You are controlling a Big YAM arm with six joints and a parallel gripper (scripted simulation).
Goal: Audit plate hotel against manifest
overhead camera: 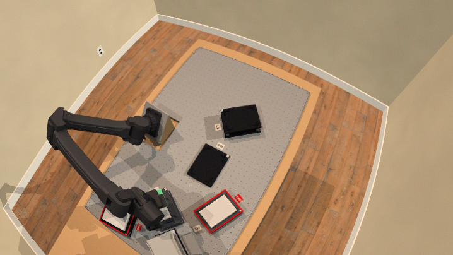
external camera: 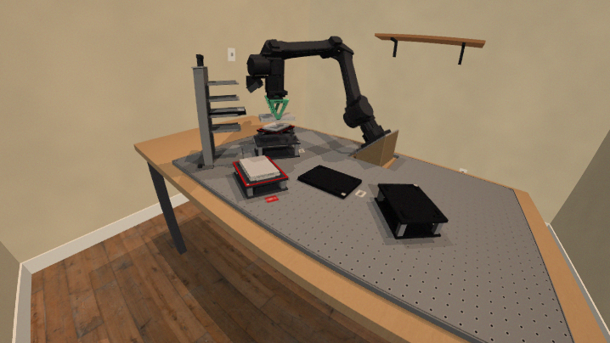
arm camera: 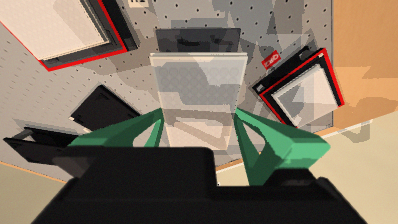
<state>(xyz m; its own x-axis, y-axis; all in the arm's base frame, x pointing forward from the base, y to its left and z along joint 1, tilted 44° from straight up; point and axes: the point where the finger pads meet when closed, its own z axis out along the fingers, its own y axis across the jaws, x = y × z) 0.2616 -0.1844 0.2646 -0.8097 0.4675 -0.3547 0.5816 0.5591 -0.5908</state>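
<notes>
My hand is 10 cm above the grey regrip nest. The rest, counted from my hand: plate hotel H1: 21 cm ahead, 15 cm to the right, 1 cm above; then H1 deck label: 16 cm ahead, 15 cm below, 1 cm to the left; then dark plate: 14 cm ahead, 10 cm to the right, 2 cm above.
</notes>
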